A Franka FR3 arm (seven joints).
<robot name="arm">
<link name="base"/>
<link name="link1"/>
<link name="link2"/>
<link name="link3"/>
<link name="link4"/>
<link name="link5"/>
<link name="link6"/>
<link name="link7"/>
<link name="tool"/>
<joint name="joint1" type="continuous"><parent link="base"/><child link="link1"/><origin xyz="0 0 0.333" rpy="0 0 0"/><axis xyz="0 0 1"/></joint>
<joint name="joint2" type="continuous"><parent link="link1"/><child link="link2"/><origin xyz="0 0 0" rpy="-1.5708 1.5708 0"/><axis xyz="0 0 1"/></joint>
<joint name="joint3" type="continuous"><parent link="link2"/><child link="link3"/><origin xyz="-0.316 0 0" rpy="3.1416 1.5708 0"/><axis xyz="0 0 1"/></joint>
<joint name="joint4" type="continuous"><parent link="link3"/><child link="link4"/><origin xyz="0 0.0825 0" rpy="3.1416 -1.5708 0"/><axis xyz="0 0 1"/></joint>
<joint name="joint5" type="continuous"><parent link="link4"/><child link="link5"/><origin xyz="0.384 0.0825 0" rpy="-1.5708 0 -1.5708"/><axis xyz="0 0 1"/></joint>
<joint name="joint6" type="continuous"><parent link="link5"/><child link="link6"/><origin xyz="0 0 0" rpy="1.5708 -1.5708 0"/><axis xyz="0 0 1"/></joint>
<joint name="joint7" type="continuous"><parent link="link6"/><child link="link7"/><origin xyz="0 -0.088 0" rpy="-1.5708 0 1.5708"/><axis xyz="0 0 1"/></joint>
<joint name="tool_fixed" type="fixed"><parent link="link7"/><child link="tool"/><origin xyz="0 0 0.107" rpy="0 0 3.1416"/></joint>
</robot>
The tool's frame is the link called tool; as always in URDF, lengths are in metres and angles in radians. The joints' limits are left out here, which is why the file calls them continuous.
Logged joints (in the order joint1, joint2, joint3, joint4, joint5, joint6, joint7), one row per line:
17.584 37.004 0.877 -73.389 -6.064 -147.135 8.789
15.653 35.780 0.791 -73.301 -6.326 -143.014 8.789
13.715 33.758 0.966 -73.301 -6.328 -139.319 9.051
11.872 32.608 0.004 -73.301 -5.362 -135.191 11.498
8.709 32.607 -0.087 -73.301 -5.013 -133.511 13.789
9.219 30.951 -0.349 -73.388 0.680 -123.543 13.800
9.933 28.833 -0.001 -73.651 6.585 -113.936 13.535
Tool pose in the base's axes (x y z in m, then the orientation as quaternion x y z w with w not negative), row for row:
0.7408 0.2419 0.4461 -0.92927 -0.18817 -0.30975 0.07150
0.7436 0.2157 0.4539 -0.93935 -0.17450 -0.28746 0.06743
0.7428 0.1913 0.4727 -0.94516 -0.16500 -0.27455 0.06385
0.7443 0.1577 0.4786 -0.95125 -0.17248 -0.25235 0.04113
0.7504 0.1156 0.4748 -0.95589 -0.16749 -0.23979 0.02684
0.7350 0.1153 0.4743 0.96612 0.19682 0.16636 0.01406
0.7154 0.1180 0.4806 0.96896 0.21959 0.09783 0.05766
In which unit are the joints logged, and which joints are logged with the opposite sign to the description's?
The joints are logged in degrees. Opposite sign: joint5, joint6, joint7.
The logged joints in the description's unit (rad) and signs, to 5 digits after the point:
0.30690 0.64584 0.01531 -1.28088 0.10584 2.56799 -0.15340
0.27320 0.62448 0.01381 -1.27934 0.11041 2.49607 -0.15340
0.23937 0.58919 0.01686 -1.27934 0.11044 2.43158 -0.15797
0.20721 0.56912 0.00007 -1.27934 0.09358 2.35953 -0.20068
0.15200 0.56910 -0.00152 -1.27934 0.08749 2.33021 -0.24066
0.16090 0.54020 -0.00609 -1.28086 -0.01187 2.15623 -0.24086
0.17336 0.50323 -0.00002 -1.28545 -0.11493 1.98856 -0.23623

